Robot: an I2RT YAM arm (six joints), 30 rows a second.
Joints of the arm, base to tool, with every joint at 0 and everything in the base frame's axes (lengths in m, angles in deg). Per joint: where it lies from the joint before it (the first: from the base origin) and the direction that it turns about. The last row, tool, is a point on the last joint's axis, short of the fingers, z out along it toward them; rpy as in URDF.
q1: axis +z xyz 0 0 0.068
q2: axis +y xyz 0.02 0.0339 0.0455
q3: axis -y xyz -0.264 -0.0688 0
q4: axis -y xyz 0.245 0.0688 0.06
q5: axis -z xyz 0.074 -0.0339 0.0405
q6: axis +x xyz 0.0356 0 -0.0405
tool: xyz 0 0 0 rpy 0 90 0
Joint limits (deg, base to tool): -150..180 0..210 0..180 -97..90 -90..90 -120..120
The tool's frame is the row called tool.
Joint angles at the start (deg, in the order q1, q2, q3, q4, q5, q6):
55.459, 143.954, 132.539, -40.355, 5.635, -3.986
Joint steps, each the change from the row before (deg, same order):
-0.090, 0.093, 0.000, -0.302, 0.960, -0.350
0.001, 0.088, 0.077, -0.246, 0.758, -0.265
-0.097, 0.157, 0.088, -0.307, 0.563, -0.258
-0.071, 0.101, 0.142, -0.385, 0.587, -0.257
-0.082, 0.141, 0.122, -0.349, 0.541, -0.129
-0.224, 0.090, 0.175, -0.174, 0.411, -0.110
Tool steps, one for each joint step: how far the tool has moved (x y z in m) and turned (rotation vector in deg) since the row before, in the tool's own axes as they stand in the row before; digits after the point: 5 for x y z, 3 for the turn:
0.00111, -0.00131, 0.00083, 0.984, 0.473, -0.322
0.00056, -0.00037, 0.00044, 0.735, 0.313, -0.297
0.00101, -0.00108, 0.00107, 0.588, 0.433, -0.232
0.00065, -0.00095, 0.00040, 0.597, 0.402, -0.250
0.00086, -0.00094, 0.00082, 0.554, 0.425, -0.120
0.00021, -0.00236, 0.00043, 0.531, 0.167, 0.054

